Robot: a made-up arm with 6 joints.
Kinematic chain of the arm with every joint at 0, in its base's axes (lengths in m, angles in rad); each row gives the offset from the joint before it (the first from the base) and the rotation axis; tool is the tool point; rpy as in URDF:
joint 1: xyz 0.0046 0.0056 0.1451 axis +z
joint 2: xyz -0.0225 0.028 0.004 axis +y
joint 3: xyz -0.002 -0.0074 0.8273 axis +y
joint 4: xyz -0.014 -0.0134 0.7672 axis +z
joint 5: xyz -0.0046 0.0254 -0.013 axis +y
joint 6: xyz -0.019 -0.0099 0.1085 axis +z
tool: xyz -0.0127 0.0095 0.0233 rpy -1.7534 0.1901 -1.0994
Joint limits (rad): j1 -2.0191..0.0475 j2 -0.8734..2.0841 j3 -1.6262..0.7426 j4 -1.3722..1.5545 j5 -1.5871..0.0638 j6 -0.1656..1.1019
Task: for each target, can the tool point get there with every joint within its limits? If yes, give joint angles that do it. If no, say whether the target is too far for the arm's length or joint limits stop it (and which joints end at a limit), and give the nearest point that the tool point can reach.
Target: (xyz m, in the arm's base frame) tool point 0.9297 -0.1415 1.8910
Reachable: no: too far | nearest point 0.8002 -0.1209 1.6528 | short by 0.272 m
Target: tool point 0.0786 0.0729 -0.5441
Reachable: no: joint limits stop it (at a limit: joint 1, joint 2, joint 3, joint 4, joint 5) | nearest point 0.9331 0.1956 -0.9375 | short by 0.949 m
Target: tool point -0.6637 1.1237 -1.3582
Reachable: no: too far | nearest point -0.5671 0.9621 -0.0726 | short by 1.299 m
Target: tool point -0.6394 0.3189 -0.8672
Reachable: no: joint limits stop it (at a limit: joint 2, joint 3) | nearest point -0.9331 0.4618 -0.0639 | short by 0.867 m
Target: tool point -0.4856 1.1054 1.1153
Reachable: yes | joints -1.0571 -0.5007 -0.6575 -0.7519 -0.9213 -0.0290
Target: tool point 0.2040 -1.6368 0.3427
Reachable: yes | joints -1.4917 1.3208 0.3275 -0.7384 -0.2582 0.4621
